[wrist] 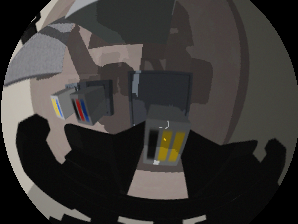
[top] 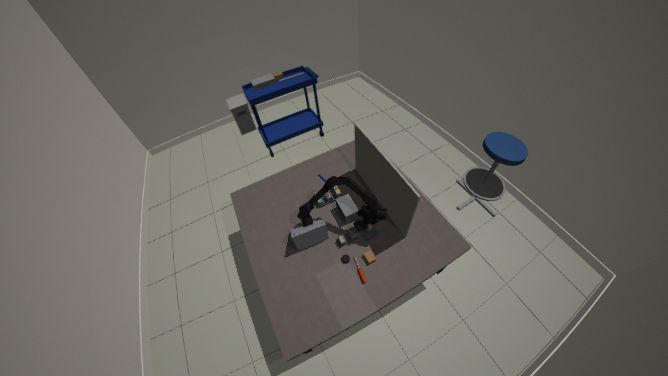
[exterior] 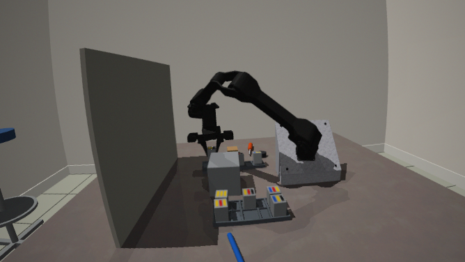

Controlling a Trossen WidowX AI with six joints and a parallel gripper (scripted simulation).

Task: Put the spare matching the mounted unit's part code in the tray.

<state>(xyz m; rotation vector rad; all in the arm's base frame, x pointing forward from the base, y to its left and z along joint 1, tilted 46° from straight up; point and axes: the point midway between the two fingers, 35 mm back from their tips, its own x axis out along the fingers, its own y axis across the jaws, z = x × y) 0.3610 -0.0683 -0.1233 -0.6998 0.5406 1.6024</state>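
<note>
Right now the dark tray is 5 cm below my gripper tip. From my gripper tip the other things lie so: brown box (7 cm behind, 18 cm to the right, 4 cm below); then grey mounted unit (8 cm behind, 19 cm to the left); then grey spare (2 cm above).
</note>
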